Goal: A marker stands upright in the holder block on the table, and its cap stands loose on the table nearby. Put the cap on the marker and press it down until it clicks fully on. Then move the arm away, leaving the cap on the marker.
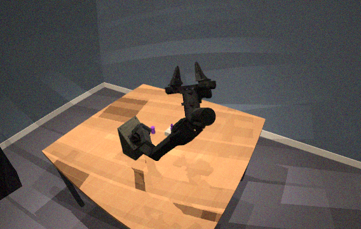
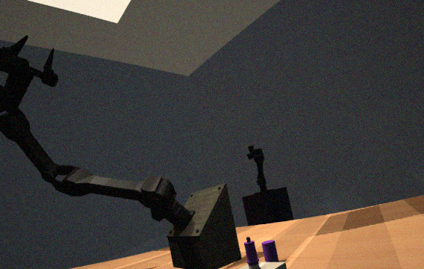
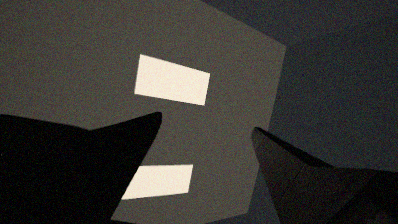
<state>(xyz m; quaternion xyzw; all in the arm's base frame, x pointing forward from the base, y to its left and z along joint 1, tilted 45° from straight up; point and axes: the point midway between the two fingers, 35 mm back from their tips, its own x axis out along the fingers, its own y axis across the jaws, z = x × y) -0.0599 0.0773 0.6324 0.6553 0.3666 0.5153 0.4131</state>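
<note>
Right now my gripper tip is 64 cm above the purple cap, 45 cm to the right of it and 23 cm short of it.
</note>
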